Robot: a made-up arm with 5 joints.
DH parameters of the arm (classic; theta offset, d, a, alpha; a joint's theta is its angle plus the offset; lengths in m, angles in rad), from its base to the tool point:
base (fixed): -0.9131 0 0.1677 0
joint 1: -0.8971 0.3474 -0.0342 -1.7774
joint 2: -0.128 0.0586 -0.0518 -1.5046
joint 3: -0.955 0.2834 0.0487 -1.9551
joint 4: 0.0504 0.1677 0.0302 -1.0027
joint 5: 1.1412 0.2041 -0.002 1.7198
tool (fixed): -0.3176 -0.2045 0 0
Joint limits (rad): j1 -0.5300..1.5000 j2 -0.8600..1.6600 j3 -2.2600..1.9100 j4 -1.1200..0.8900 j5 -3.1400..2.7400
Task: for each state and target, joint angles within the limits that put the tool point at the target. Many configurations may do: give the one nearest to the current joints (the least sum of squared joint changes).
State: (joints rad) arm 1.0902 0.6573 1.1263 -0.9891 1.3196
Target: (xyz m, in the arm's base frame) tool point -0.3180 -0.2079 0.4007
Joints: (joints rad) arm 1.0147 0.5833 1.5519 -1.1200 1.9108
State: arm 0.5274 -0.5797 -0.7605 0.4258 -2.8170
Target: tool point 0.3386 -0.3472 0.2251
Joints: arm 0.3533 0.4350 -0.3034 -0.0439 -3.0772
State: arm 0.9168 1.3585 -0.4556 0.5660 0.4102
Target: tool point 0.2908 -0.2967 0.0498
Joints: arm 0.6032 0.5157 -1.2192 0.8900 1.0897
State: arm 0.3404 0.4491 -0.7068 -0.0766 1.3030
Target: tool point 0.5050 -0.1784 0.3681
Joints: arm 0.6082 -0.3347 -1.1722 -0.3125 1.9305
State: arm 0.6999 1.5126 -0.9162 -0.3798 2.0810
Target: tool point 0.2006 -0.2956 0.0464
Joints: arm 0.4406 0.9679 -0.5557 -0.2939 1.9290
